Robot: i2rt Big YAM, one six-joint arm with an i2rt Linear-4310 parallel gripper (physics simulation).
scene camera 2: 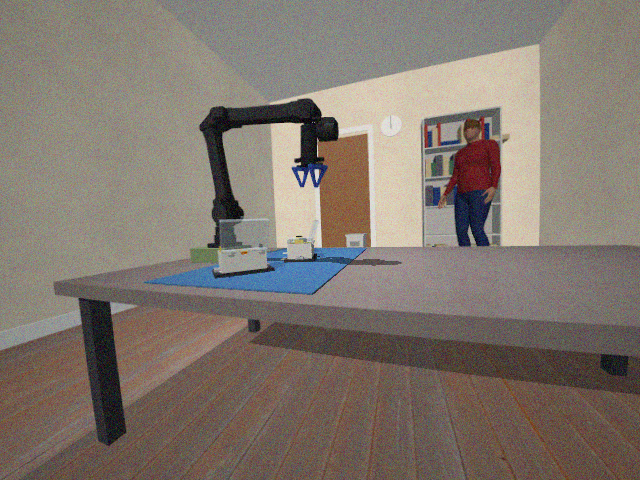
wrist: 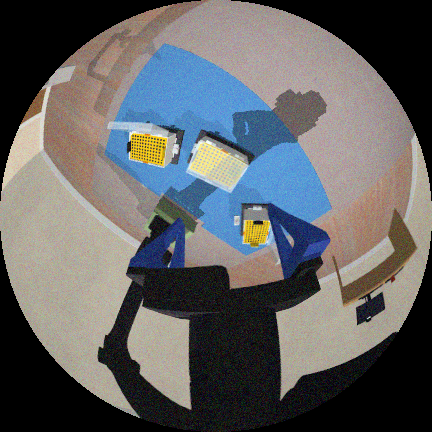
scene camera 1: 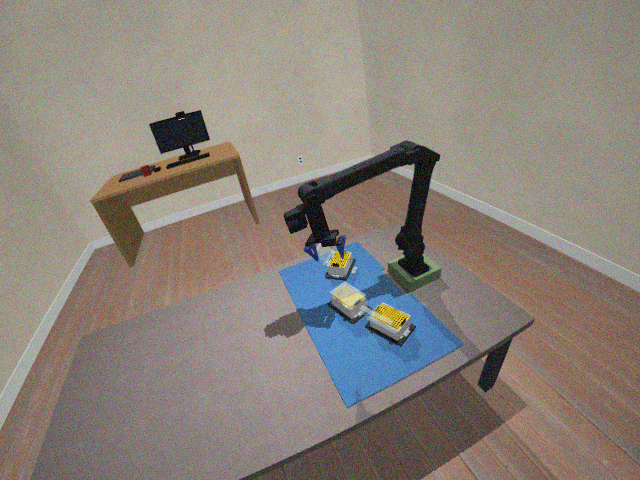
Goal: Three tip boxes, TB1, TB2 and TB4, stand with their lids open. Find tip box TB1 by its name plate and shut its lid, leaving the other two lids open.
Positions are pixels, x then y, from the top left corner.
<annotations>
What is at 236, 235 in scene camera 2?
A clear lid.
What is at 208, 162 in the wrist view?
A clear lid.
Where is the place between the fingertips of my gripper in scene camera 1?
At 330, 259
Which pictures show my gripper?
Scene camera 2, the wrist view and scene camera 1: all of them.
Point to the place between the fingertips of my gripper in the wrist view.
At 224, 214
</annotations>
